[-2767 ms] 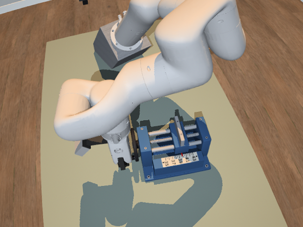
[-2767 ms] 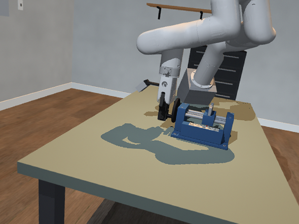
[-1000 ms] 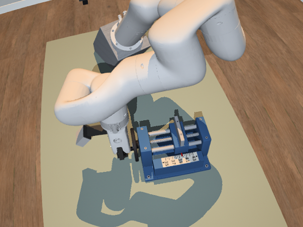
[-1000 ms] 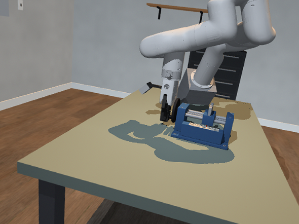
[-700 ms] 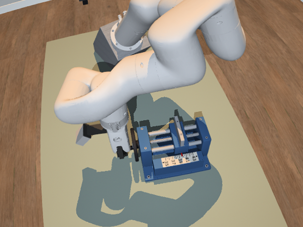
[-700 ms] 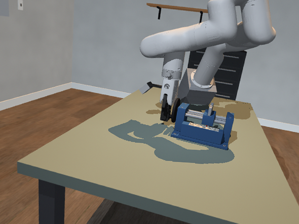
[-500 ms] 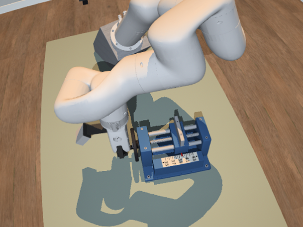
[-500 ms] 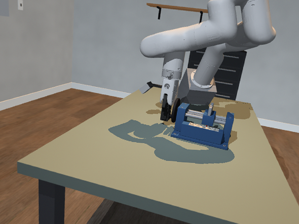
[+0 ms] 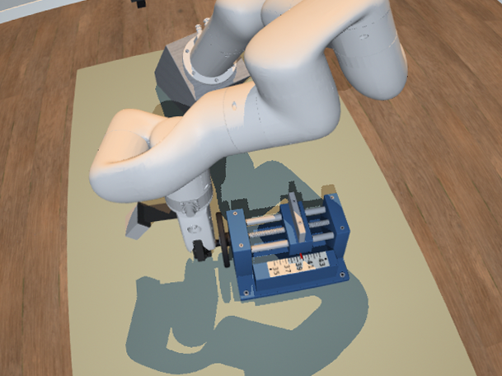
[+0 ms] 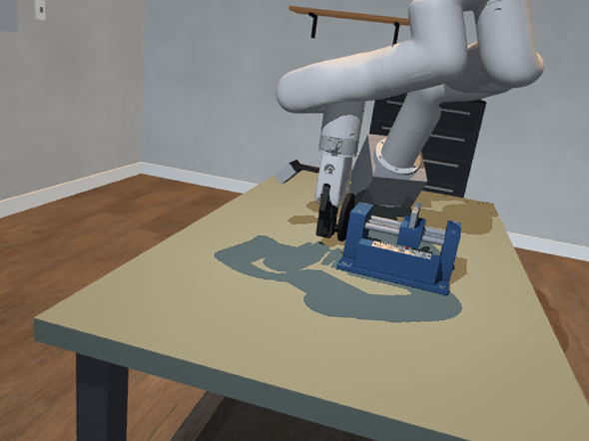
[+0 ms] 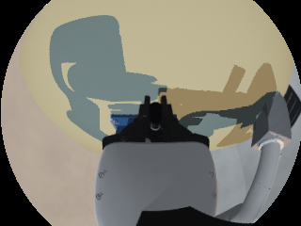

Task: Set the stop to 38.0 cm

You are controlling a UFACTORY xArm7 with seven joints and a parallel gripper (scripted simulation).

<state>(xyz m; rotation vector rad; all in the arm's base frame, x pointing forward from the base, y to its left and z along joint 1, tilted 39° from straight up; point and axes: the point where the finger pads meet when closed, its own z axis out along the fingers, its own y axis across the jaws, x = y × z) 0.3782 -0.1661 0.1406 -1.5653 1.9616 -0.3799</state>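
My hand is 10 mm short of the handwheel, 20 mm to the right of it and 10 mm below it. Also, from my hand: stop plate (50 mm ahead, 160 mm to the left, 50 mm above).
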